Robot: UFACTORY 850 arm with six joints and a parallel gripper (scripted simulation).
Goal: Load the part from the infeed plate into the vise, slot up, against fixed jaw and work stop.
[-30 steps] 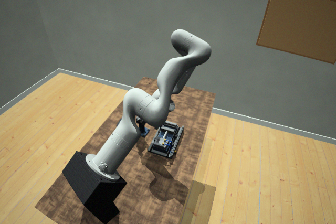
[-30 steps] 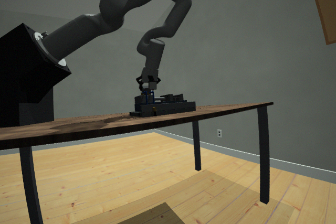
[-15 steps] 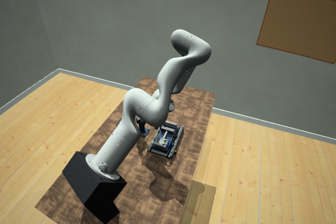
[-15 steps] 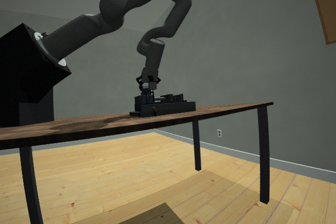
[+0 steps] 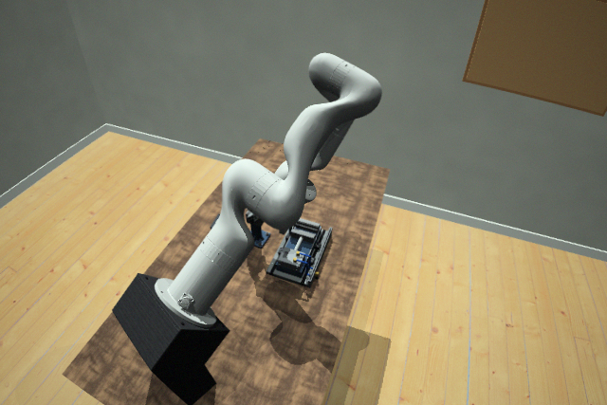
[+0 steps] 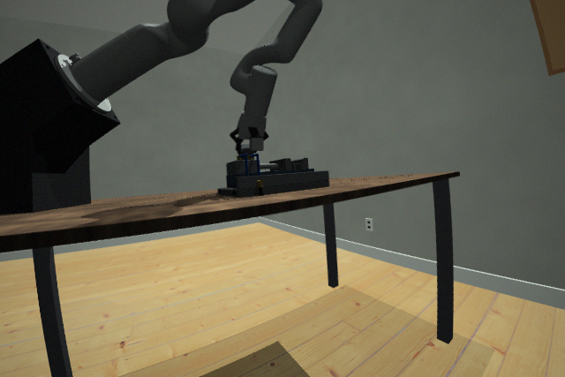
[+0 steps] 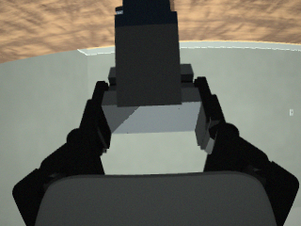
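The part is 10 mm below my hand. Also, from my hand: cylinder rod 160 mm to the right, 110 mm behind, 90 mm below; then work stop 160 mm to the right, 70 mm below, 10 mm behind; then V-block post 110 mm below, 10 mm to the left, 10 mm ahead.
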